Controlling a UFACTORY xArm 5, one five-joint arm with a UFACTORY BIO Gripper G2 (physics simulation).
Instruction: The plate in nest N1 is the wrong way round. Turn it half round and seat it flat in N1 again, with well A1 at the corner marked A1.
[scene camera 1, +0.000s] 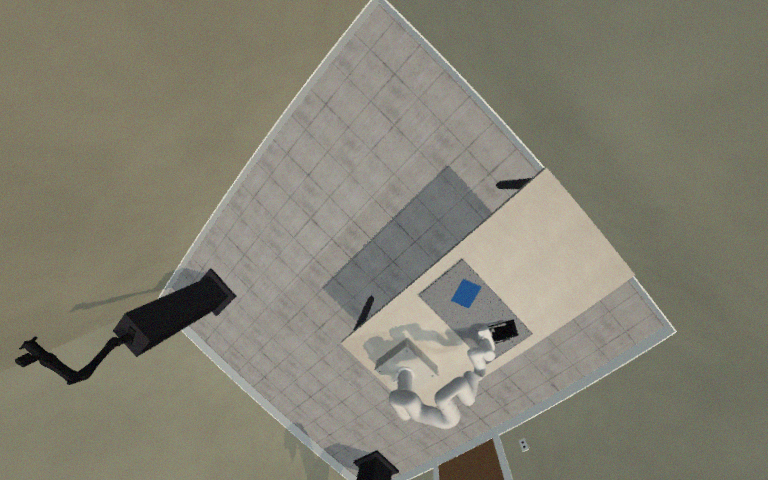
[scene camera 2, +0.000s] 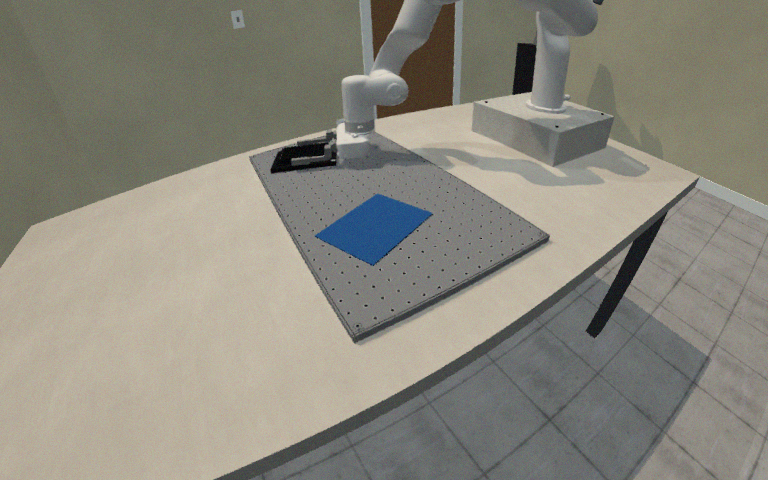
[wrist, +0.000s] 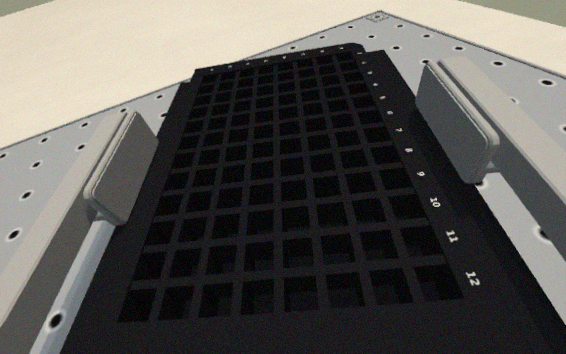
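The black well plate (scene camera 1: 508, 330) (scene camera 2: 308, 151) (wrist: 300, 330) lies at the board's far end in scene camera 2. In the wrist view its numbers run along the right side, with 12 nearest me; the letters along the far edge are too small to read. Nest N1 is hard to tell from the plate, black on black, and its A1 corner mark cannot be made out. My gripper (scene camera 2: 295, 152) (wrist: 290, 147) is open, low over the plate, with one finger along each long side. In the wrist view the left pad looks close to the plate's side and the right pad stands apart.
The grey perforated board (scene camera 1: 441, 288) (scene camera 2: 453, 237) (wrist: 530, 130) lies on the beige table (scene camera 1: 566, 237) (scene camera 2: 169, 316). A flat blue rectangle (scene camera 1: 466, 293) (scene camera 2: 373, 228) lies on the board. The arm's grey base box (scene camera 2: 512, 133) stands at the back right in scene camera 2.
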